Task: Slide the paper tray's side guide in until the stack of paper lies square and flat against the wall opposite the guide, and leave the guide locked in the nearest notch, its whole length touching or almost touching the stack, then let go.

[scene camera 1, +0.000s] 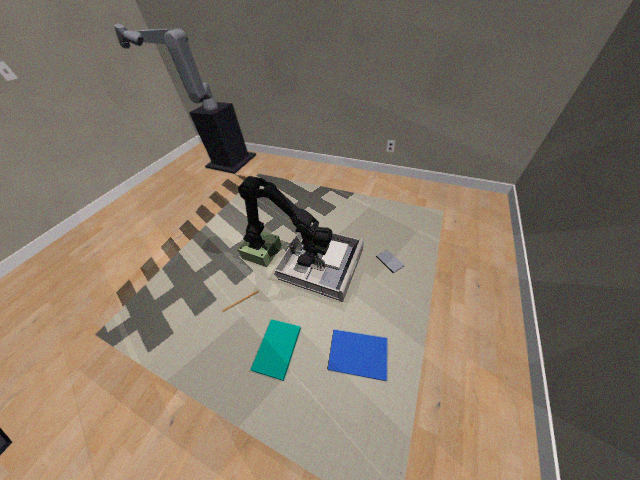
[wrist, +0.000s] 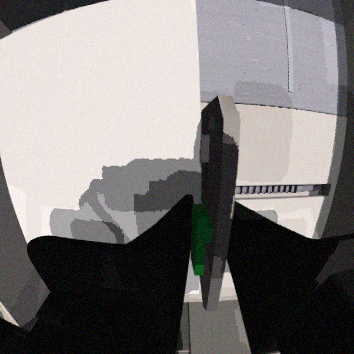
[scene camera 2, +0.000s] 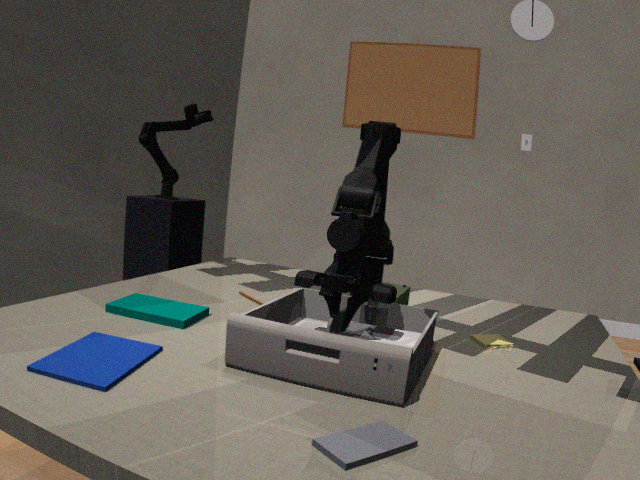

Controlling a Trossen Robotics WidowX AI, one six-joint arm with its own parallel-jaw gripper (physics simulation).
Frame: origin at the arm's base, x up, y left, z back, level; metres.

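Seen in the pictures: gripper, fingertip midpoint: (scene camera 1: 314, 260) (wrist: 203, 201) (scene camera 2: 338, 330); arm's base, link origin: (scene camera 1: 256, 243) (scene camera 2: 369, 285).
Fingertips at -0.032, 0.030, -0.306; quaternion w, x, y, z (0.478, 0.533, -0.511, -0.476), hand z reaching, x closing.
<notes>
Offsets run from my fingertips to a thing's middle, as dx, dy, dz. "spot": to the spot under its first point.
The paper tray @(+0.002, +0.018, -0.026) (scene camera 1: 310, 285) (scene camera 2: 258, 351) is a pale grey open box in front of the arm. The white paper stack @(-0.014, +0.077, -0.015) (scene camera 1: 336, 254) (wrist: 100, 90) lies in it, left of the guide in the wrist view; its straight right edge runs close along the guide. The side guide @(+0.001, +0.006, +0.005) (wrist: 227, 165) is a thin upright dark grey plate with a green latch @(+0.000, +0.012, +0.005) (wrist: 202, 235). My gripper (scene camera 1: 311, 263) (scene camera 2: 339, 325) (wrist: 203, 201) is down inside the tray, shut on the guide and latch. The notch strip @(spot: -0.037, -0.062, +0.006) (wrist: 267, 189) shows right of the guide. Contact at the opposite wall cannot be made out.
A teal slab @(-0.037, -0.412, -0.025) (scene camera 1: 276, 349) (scene camera 2: 157, 310), a blue slab @(-0.042, -0.308, -0.321) (scene camera 1: 357, 354) (scene camera 2: 95, 360) and a grey slab @(-0.041, +0.158, -0.333) (scene camera 1: 389, 260) (scene camera 2: 364, 444) lie around the tray. A wooden stick @(-0.042, -0.299, +0.237) (scene camera 1: 240, 301) and yellow notes @(-0.040, +0.287, +0.257) (scene camera 2: 485, 340) lie farther off. A second arm stands on a dark pedestal (scene camera 1: 219, 134) (scene camera 2: 155, 232).
</notes>
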